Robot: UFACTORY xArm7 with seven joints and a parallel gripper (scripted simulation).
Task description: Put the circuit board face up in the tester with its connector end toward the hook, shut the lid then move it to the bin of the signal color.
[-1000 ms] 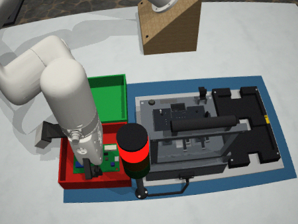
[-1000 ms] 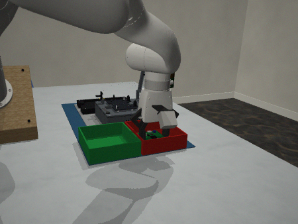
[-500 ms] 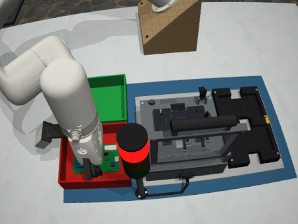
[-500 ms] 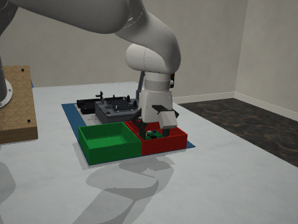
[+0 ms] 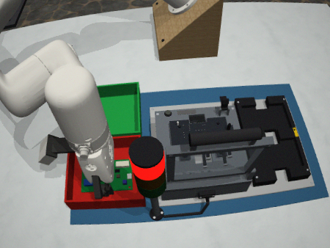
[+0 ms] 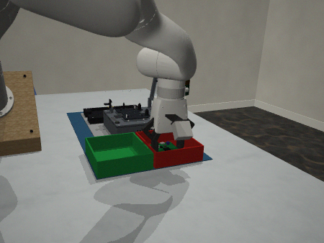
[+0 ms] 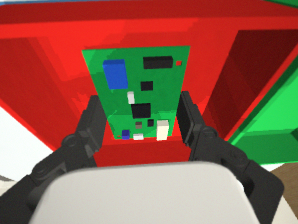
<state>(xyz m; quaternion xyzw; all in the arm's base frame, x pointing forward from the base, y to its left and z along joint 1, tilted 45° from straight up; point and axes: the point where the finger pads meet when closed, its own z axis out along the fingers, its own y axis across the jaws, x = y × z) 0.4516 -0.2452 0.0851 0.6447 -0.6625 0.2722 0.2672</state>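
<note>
Right now my hand is right at the red bin. Round my hand: tester plate 3 cm behind, 21 cm to the left, 5 cm above; green circuit board 1 cm below; green bin 15 cm behind.
</note>
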